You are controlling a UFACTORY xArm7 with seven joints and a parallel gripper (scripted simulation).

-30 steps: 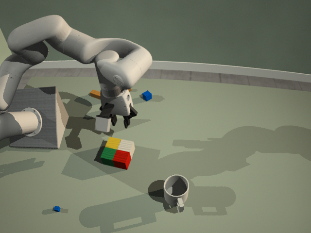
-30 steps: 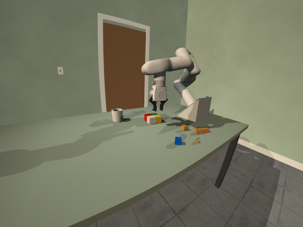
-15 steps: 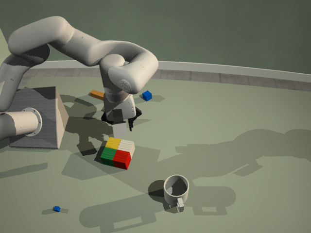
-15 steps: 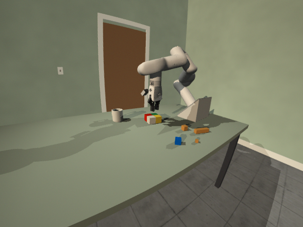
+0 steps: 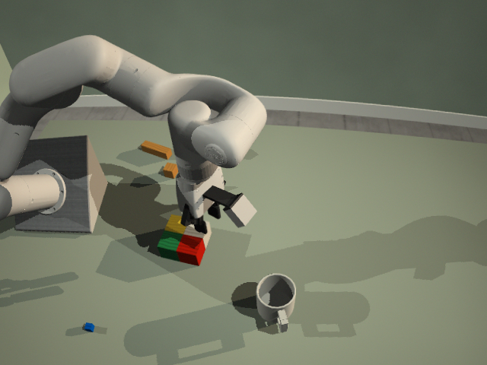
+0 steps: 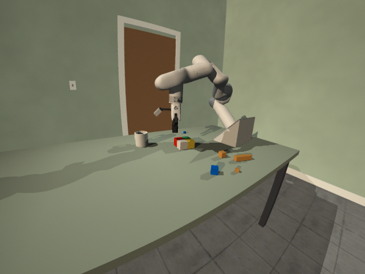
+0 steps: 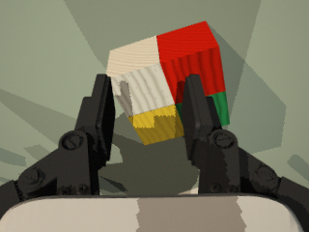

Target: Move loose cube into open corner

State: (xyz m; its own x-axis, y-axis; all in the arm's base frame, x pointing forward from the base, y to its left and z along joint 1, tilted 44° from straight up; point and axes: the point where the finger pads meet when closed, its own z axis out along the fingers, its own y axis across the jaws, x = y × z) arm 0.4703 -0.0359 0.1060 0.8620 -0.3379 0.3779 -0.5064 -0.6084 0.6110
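My hand is 4 cm past the beige cube, 3 cm to the right of it and 10 cm above it. Round my hand: long orange block (21 cm behind, 34 cm to the left, 11 cm below); then red cube (5 cm behind, 2 cm to the right, 10 cm below); then yellow cube (9 cm behind, 4 cm to the left, 10 cm below).
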